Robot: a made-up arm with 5 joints.
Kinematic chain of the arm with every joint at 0, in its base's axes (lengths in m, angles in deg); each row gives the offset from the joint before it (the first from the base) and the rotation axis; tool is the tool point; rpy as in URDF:
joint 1: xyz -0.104 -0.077 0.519 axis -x
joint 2: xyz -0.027 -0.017 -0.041 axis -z
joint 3: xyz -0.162 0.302 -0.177 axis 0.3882 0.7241 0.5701
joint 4: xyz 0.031 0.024 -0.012 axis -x
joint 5: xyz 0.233 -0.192 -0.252 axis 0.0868 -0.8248 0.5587
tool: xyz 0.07 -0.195 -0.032 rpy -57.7 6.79 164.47
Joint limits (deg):
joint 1: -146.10..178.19
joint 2: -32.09..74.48
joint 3: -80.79..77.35
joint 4: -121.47..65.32
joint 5: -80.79..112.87
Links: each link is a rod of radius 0.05 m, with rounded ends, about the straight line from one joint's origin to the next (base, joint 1, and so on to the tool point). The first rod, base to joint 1, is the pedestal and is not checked.
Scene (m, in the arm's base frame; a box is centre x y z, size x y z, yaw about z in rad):
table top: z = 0
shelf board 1: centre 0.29 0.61 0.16 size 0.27 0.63 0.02 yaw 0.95
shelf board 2: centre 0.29 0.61 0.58 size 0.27 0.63 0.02 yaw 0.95
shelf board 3: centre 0.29 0.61 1 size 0.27 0.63 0.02 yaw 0.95
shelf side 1: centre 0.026 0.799 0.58 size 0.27 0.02 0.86 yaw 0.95
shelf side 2: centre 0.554 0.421 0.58 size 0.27 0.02 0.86 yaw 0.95
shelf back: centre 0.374 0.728 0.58 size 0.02 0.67 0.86 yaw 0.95
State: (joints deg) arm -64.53 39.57 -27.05 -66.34 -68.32
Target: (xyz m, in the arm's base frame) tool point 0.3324 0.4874 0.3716
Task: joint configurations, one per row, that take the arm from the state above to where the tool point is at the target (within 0.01 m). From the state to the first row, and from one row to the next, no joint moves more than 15 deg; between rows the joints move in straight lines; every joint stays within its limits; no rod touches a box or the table.
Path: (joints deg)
1: -64.08 44.31 -26.15 -77.29 -64.30
2: -63.64 49.04 -25.26 -88.24 -60.27

